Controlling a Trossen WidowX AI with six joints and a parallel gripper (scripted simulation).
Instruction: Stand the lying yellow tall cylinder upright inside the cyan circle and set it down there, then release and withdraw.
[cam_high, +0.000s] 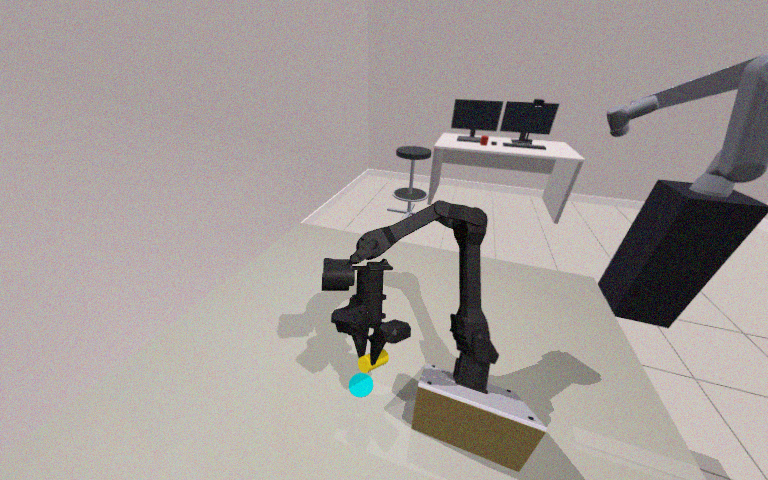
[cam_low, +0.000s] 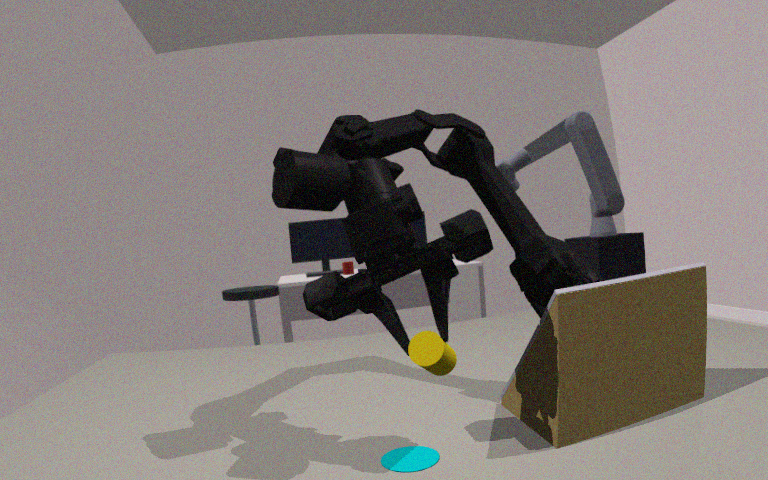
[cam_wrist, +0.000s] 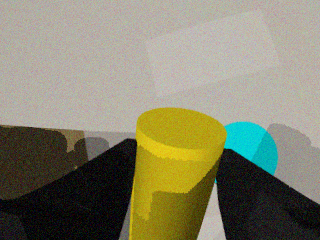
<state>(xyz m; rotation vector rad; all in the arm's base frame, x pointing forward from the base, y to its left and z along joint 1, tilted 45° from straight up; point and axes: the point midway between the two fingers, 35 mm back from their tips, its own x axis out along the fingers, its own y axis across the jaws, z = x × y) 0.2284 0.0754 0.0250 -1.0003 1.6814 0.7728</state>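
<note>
Now: gripper tip 20 mm short of the cyan circle, 20 mm to the left of it and 120 mm above it. From my gripper tip the other things lie so: yellow tall cylinder 10 mm behind, 20 mm to the right, 10 mm below.
</note>
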